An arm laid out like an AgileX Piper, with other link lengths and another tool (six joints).
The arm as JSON. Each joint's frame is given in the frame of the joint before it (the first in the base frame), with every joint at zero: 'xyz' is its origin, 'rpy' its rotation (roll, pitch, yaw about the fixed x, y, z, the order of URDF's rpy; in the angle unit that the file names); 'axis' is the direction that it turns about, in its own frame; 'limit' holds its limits. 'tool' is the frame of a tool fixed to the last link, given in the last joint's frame.
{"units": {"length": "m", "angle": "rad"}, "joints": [
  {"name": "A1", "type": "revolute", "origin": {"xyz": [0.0, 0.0, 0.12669], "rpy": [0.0, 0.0, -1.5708]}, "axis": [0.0, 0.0, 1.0], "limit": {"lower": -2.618, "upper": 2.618}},
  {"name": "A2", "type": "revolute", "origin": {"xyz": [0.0, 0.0, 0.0], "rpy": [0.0, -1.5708, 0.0]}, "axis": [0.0, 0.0, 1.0], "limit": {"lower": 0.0, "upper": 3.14}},
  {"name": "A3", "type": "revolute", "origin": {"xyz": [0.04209, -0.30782, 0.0], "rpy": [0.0, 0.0, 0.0]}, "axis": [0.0, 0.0, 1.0], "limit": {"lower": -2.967, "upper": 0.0}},
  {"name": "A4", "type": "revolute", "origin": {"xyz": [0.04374, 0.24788, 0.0], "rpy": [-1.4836, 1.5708, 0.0]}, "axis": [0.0, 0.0, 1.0], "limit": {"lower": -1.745, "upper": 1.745}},
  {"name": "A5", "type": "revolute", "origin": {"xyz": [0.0, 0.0, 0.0], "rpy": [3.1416, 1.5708, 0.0]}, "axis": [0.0, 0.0, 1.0], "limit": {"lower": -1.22, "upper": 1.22}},
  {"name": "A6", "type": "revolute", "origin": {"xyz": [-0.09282, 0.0, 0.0], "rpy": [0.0, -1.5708, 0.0]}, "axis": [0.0, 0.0, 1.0], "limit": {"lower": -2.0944, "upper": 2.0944}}
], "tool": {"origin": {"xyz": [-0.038, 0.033, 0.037], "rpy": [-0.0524, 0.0, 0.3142]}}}
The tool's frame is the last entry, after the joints.
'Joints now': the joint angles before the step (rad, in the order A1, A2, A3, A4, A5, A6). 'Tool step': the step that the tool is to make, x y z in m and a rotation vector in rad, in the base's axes. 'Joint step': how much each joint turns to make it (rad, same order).
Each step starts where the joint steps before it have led.
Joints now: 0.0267, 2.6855, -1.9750, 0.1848, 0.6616, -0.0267
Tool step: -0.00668, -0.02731, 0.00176, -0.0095, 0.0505, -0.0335
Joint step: -0.0470, -0.0092, 0.0000, -0.0213, 0.0598, 0.0076
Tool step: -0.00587, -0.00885, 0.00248, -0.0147, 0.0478, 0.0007
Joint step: -0.0138, -0.0093, 0.0000, -0.0276, 0.0565, 0.0084
